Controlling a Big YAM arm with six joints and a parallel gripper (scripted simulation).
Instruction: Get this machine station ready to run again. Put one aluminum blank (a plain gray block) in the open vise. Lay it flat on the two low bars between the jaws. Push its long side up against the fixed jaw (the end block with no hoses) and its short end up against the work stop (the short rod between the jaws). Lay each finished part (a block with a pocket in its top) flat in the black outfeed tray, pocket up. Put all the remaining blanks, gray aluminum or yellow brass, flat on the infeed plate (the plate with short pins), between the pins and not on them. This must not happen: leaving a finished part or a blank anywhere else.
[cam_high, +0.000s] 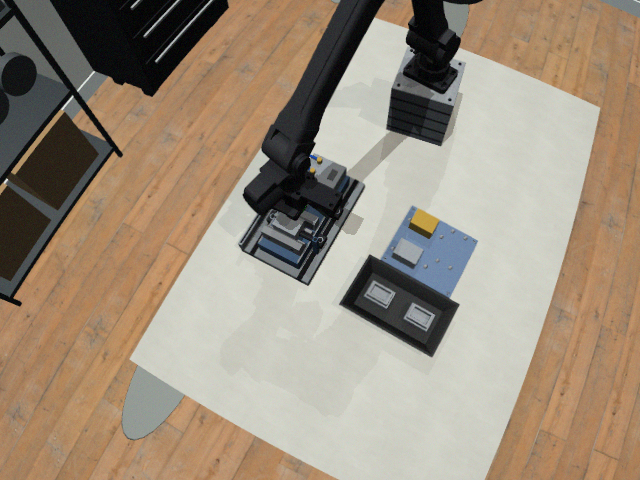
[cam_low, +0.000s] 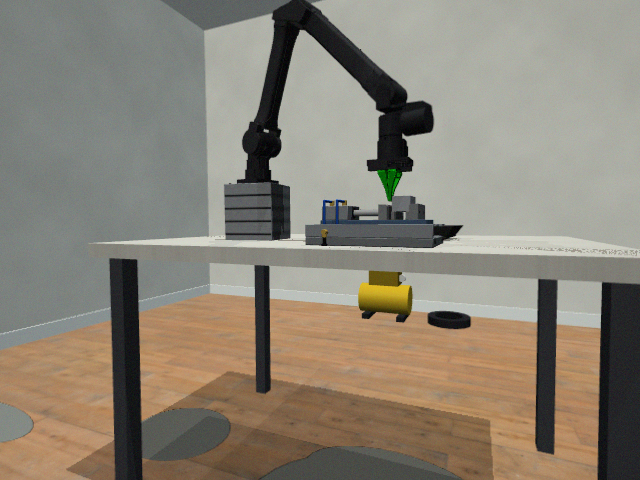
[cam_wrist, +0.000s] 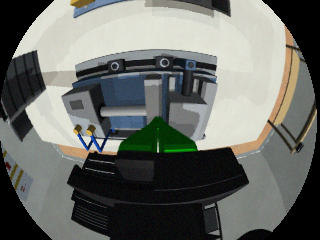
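The hose-end block is 13 cm behind my hand, 1 cm to the right of it and 4 cm below it. Round my hand: yellow brass blank: 18 cm behind, 25 cm to the left, 9 cm below.
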